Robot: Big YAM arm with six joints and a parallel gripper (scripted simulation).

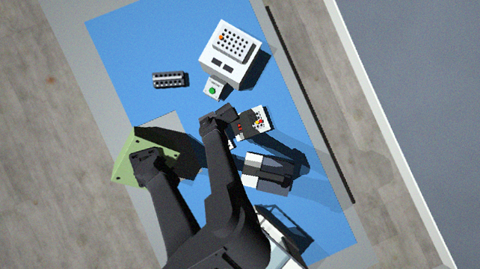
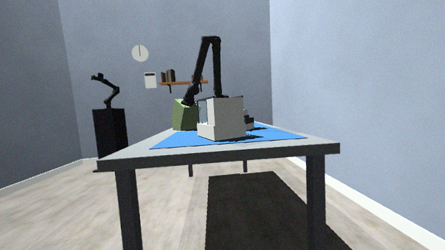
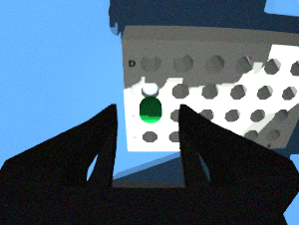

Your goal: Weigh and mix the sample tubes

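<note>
Right now the white rack RK is 5 cm to the right of my hand and 4 cm below it. The rest, counted from my hand: magnet block MG: 26 cm to the left, 12 cm behind, 4 cm below; then dry block DB: 15 cm ahead, 3 cm to the right, 3 cm below; then mixer's green start key: 15 cm to the left, 4 cm ahead, 1 cm above.
</note>
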